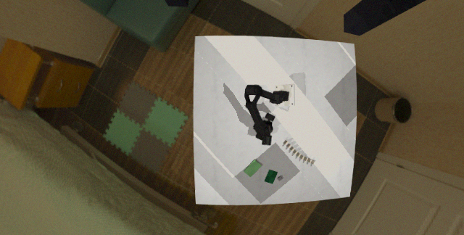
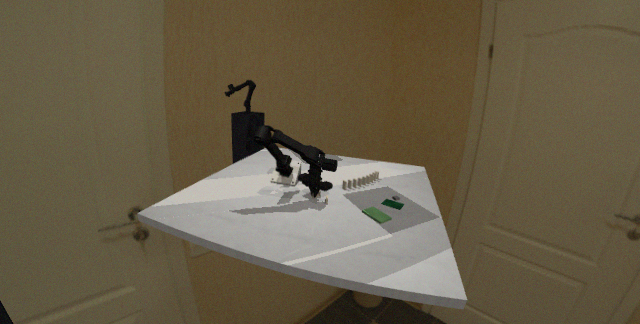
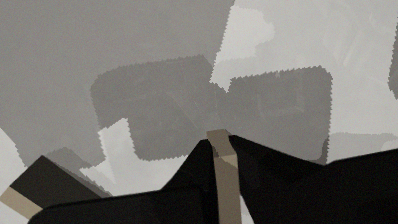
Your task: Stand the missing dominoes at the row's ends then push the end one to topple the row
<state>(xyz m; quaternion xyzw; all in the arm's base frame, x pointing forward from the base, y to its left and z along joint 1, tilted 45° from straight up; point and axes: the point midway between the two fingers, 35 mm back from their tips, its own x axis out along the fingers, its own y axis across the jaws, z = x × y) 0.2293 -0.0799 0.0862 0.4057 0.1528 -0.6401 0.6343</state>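
My gripper tip is 330 mm short of the light green flat pad and 40 mm to the left of it. Round my gripper tip: metal piece: 400 mm ahead, 180 mm to the left; dark green pad: 390 mm ahead, 110 mm to the left.
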